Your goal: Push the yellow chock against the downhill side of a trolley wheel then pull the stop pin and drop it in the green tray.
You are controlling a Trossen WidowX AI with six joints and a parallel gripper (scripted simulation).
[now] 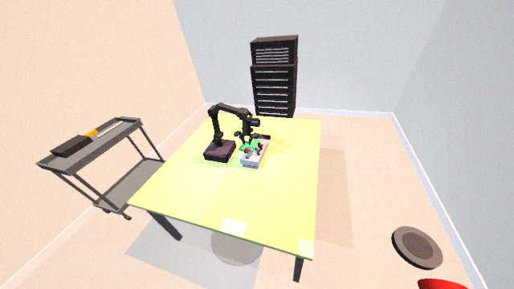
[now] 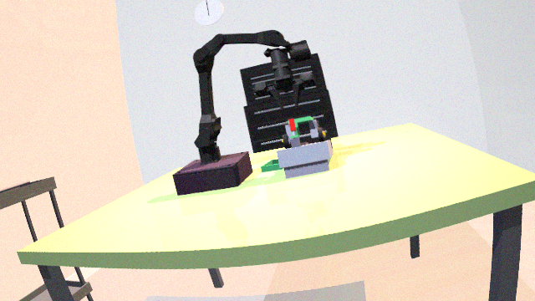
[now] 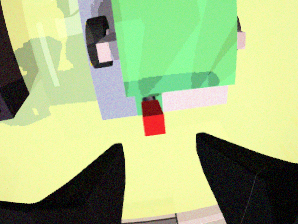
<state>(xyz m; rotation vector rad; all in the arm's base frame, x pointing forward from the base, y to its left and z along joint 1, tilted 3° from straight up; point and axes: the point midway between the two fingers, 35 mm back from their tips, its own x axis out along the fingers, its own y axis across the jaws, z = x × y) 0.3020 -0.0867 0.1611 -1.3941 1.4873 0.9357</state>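
My gripper tip is now 6 cm above the stop pin and 2 cm to the left of it. From my gripper tip the other things lie so: grey ramp: 15 cm below, 8 cm to the left, 3 cm ahead; then yellow chock: 16 cm to the left, 11 cm below, 2 cm behind; then green trolley: 8 cm below, 7 cm to the left, 3 cm ahead.
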